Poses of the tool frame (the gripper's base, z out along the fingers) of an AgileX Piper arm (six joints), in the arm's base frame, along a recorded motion.
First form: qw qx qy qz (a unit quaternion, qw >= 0); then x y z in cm.
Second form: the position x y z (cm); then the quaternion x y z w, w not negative. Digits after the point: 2 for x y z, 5 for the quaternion.
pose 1, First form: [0.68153 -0.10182 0.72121 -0.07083 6.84 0.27 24.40]
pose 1, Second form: [6.84 0.27 24.40 -0.10182 0.72121 -0.07083 0.68153]
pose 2, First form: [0.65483 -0.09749 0.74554 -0.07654 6.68 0.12 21.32]
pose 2, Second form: [6.68 0.12 21.32 -0.09749 0.74554 -0.07654 0.65483]
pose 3, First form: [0.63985 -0.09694 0.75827 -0.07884 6.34 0.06 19.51]
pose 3, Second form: [6.34 0.06 19.51 -0.09694 0.75827 -0.07884 0.63985]
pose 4, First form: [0.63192 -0.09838 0.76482 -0.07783 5.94 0.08 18.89]
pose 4, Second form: [5.94 0.08 18.89 -0.09838 0.76482 -0.07783 0.63192]
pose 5, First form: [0.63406 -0.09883 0.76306 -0.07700 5.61 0.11 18.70]
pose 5, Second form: [5.61 0.11 18.70 -0.09883 0.76306 -0.07700 0.63406]
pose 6, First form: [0.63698 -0.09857 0.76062 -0.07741 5.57 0.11 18.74]
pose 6, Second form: [5.57 0.11 18.74 -0.09857 0.76062 -0.07741 0.63698]
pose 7, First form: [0.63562 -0.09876 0.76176 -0.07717 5.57 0.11 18.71]
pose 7, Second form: [5.57 0.11 18.71 -0.09876 0.76176 -0.07717 0.63562]
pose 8, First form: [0.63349 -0.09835 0.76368 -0.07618 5.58 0.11 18.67]
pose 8, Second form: [5.58 0.11 18.67 -0.09835 0.76368 -0.07618 0.63349]
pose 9, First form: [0.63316 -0.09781 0.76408 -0.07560 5.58 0.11 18.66]
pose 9, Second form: [5.58 0.11 18.66 -0.09781 0.76408 -0.07560 0.63316]
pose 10, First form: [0.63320 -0.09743 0.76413 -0.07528 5.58 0.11 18.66]
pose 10, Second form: [5.58 0.11 18.66 -0.09743 0.76413 -0.07528 0.63320]
